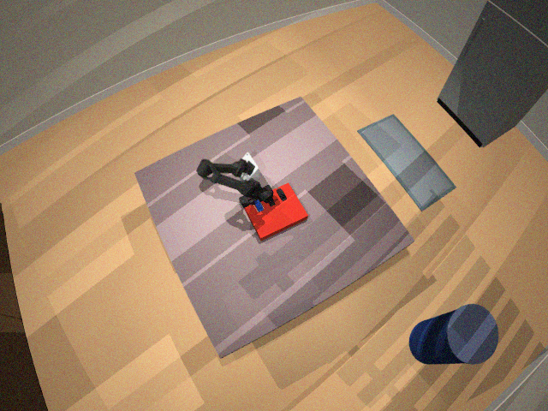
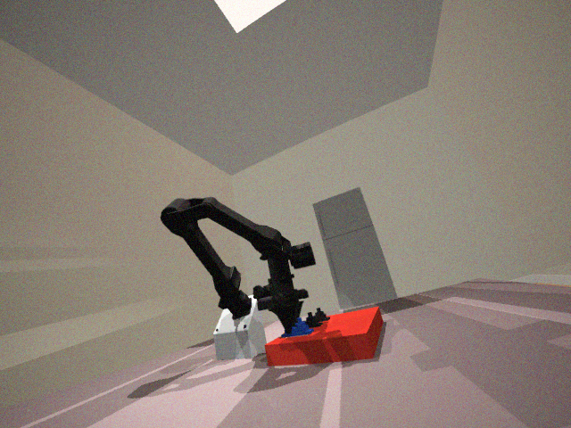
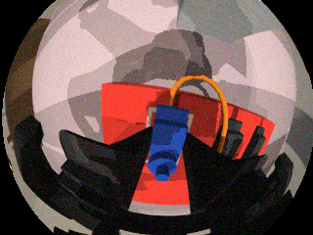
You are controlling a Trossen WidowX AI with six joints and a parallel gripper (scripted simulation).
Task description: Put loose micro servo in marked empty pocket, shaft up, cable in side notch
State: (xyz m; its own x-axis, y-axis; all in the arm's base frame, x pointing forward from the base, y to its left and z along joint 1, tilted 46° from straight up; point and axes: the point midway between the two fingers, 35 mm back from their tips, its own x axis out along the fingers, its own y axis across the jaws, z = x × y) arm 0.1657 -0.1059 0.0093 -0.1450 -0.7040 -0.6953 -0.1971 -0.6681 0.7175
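My gripper tip is 14 cm short of the deck, 5 cm to the right of it and 3 cm above it.
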